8 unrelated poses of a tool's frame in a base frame.
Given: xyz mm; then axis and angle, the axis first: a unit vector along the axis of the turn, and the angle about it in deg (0 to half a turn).
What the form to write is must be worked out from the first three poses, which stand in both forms.
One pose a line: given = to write
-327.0, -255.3, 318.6, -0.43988, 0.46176, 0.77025, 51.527 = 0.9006, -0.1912, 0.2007, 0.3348, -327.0, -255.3, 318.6
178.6, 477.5, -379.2, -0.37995, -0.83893, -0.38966, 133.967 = 0.3910, -0.3497, -0.7721, -0.3586, 178.6, 477.5, -379.2
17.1, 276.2, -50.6, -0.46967, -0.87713, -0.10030, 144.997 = 0.3007, -0.4479, -0.8365, -0.0957, 17.1, 276.2, -50.6
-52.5, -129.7, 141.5, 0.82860, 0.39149, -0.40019, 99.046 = 0.6491, 0.6303, 0.2978, -0.3044, -52.5, -129.7, 141.5
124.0, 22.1, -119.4, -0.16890, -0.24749, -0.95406, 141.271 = 0.3316, -0.1593, -0.2335, -0.9001, 124.0, 22.1, -119.4
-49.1, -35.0, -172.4, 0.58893, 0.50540, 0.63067, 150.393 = 0.2555, 0.5694, 0.4886, 0.6097, -49.1, -35.0, -172.4
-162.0, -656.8, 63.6, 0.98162, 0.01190, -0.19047, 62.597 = 0.8545, 0.5099, 0.0062, -0.0989, -162.0, -656.8, 63.6
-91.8, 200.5, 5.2, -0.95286, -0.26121, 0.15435, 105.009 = 0.6087, -0.7560, -0.2072, 0.1225, -91.8, 200.5, 5.2
